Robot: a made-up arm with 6 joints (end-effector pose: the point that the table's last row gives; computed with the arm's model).
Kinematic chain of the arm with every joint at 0, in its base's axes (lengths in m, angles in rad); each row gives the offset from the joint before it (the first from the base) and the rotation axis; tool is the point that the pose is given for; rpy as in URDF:
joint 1: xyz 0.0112 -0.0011 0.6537 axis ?
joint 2: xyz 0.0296 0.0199 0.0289 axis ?
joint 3: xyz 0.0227 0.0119 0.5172 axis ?
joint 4: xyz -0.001 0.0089 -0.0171 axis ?
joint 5: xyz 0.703 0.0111 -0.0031 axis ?
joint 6: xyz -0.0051 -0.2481 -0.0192 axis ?
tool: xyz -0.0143 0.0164 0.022 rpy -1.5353 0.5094 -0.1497
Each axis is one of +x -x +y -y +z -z.
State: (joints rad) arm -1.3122 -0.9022 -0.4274 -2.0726 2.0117 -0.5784
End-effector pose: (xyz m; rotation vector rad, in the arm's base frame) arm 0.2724 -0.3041 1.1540 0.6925 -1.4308 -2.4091
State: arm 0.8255 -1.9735 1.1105 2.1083 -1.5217 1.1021
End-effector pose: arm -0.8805 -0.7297 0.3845 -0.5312 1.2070 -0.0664
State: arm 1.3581 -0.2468 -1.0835 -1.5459 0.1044 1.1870
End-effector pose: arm -0.0085 0.2231 0.5279 -1.7576 0.4280 1.7330
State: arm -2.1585 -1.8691 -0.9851 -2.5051 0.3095 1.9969
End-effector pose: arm 0.1890 -0.1859 1.0215 -0.6394 0.9223 -2.0545
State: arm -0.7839 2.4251 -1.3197 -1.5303 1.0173 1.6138
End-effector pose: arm -0.0170 0.1269 0.8806 -0.2362 -1.1586 -1.8953
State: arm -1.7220 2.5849 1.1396 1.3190 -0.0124 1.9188
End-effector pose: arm -0.1297 -0.5401 -0.4219 2.0102 -0.7283 -1.7751
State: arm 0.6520 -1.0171 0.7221 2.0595 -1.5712 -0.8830
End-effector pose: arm -0.6519 -0.2941 1.6414 -0.1015 0.5733 -0.8950
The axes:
joint 1: +z
joint 2: +y
joint 3: -y
joint 4: -x
joint 5: -y
joint 6: -x

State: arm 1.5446 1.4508 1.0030 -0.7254 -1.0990 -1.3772
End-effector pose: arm 0.2000 1.0898 0.2631 -0.3287 2.0951 1.8278
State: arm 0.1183 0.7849 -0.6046 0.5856 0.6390 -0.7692
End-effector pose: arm 0.6674 -0.0886 0.3816 -1.0100 0.8939 1.2253
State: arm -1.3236 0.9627 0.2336 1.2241 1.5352 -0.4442
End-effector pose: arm 0.2264 -1.0947 0.6415 -1.7951 0.4324 -0.0359
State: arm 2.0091 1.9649 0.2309 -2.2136 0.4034 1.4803
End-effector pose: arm -0.2668 0.1161 -0.1985 2.4656 -1.1255 -1.2799
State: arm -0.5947 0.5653 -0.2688 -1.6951 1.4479 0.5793
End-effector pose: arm 0.5891 -0.2830 0.4314 -0.0428 1.5579 -1.3539
